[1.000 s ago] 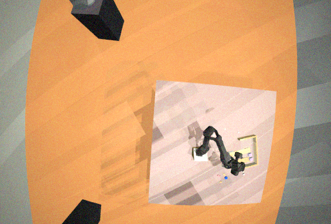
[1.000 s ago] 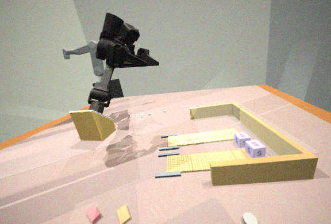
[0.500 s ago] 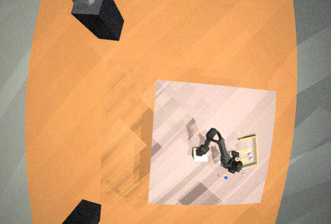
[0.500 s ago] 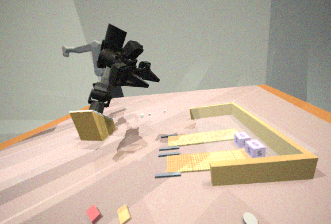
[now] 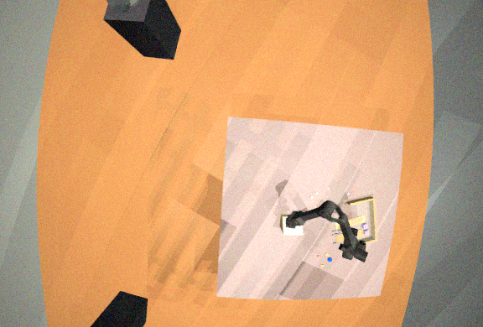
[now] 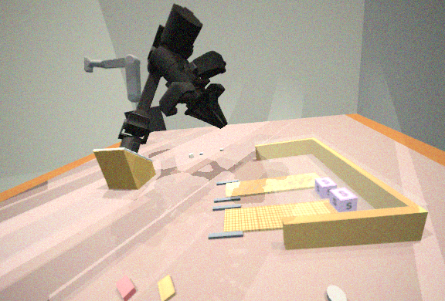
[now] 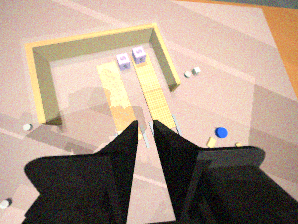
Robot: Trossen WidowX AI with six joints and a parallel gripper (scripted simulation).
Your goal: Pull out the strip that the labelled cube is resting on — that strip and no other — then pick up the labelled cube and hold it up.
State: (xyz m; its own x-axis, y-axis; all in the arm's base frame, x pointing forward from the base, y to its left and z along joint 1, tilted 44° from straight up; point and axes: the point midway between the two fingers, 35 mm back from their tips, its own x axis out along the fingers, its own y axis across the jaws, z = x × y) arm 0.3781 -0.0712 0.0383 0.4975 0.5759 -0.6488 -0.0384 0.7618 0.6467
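The pink chip lies 22 cm to the right of my gripper tip, 17 cm below it and 10 cm behind it. From my gripper tip the other things lie so: blue disc 24 cm to the right, 17 cm below, 1 cm behind.
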